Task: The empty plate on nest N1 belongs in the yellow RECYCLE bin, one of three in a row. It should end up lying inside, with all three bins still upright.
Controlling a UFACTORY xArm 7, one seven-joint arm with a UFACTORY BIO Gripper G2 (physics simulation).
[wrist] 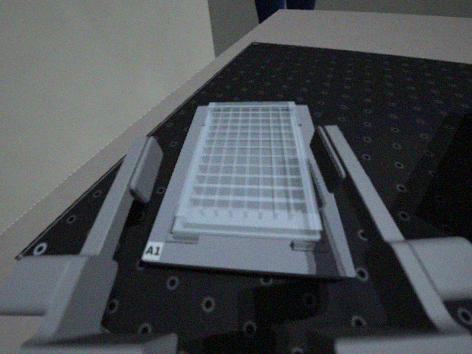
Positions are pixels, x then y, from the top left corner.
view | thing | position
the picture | my gripper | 234, 139
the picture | plate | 249, 177
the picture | grey nest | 250, 255
